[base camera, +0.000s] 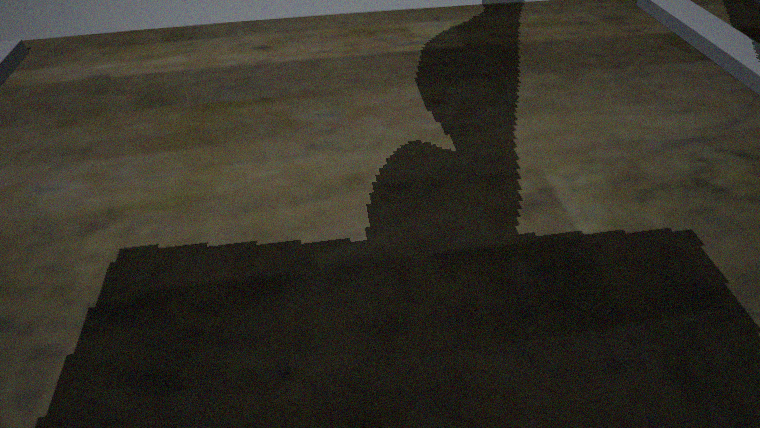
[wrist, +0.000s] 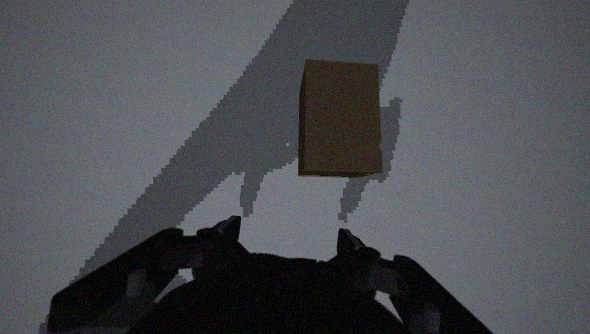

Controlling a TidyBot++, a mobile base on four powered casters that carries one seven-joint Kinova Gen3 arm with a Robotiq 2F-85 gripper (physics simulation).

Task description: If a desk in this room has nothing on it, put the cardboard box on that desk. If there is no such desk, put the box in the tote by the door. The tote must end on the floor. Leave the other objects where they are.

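Frame: origin at the arm's base, x ahead, y down, z left, level; metres.
Seen in the pictures: gripper, fingertip midpoint: (wrist: 288, 233).
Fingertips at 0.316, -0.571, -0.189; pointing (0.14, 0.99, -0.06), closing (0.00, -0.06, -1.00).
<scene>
A point is followed by its place in that frame, as x, y, z.
The brown cardboard box (wrist: 341, 117) {0.413, -0.604, -0.216} lies on a pale grey surface (wrist: 480, 150) {0.422, -0.553, -0.392} in the wrist view, a little right of centre. Part of it and the surface around it are in the arm's shadow. My gripper (wrist: 288, 233) {0.316, -0.571, -0.189} is open with nothing between its fingers. In the wrist image the box shows beyond the fingertips, offset toward the right finger, and apart from both. How high the fingers are above the surface is hard to tell. The tote, the door and a whole desk do not show in either view.
In the base camera view, a brown wood-patterned floor (base camera: 212, 132) {0.589, 0.397, 0.221} carries the dark shadow of the robot. A pale wall or panel (base camera: 159, 13) {0.923, 0.370, 0.390} runs along the top left. A pale, grey-edged beam (base camera: 707, 42) {0.781, 0.377, -0.570} crosses the top right corner, and a dark shape stands beyond it.
</scene>
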